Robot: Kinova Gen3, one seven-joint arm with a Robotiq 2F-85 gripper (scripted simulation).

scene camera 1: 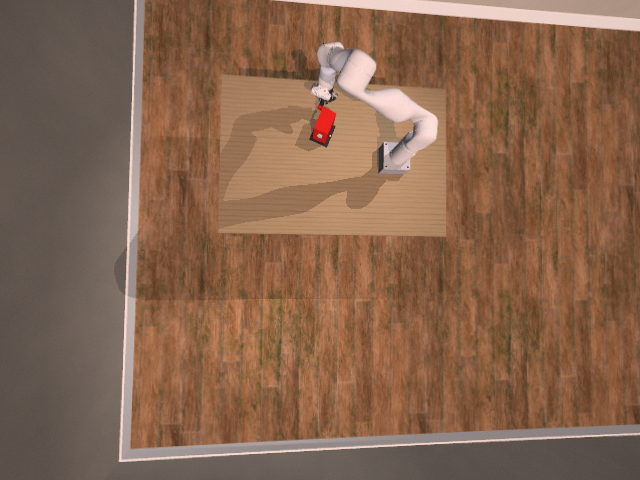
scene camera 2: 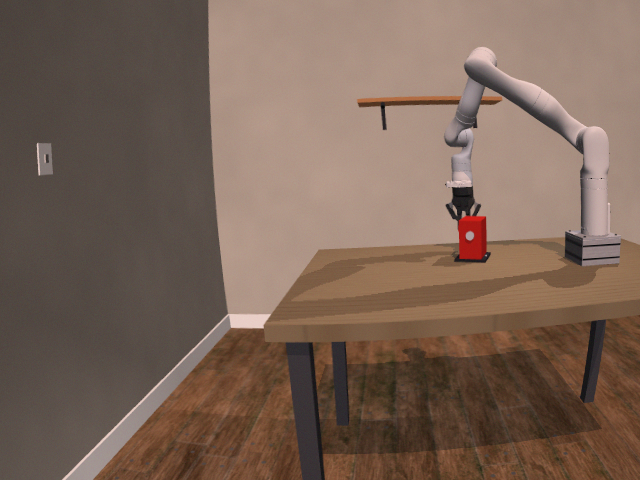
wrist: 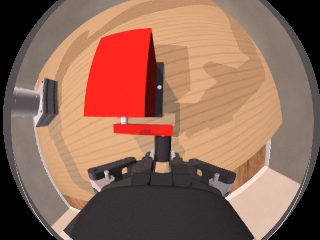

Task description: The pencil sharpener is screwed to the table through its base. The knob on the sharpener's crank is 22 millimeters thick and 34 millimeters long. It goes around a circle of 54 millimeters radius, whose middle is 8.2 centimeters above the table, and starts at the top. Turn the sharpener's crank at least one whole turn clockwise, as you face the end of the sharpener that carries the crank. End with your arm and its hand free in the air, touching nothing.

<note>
In view: my gripper (wrist: 162, 155) and a red pencil sharpener (wrist: 124, 72).
</note>
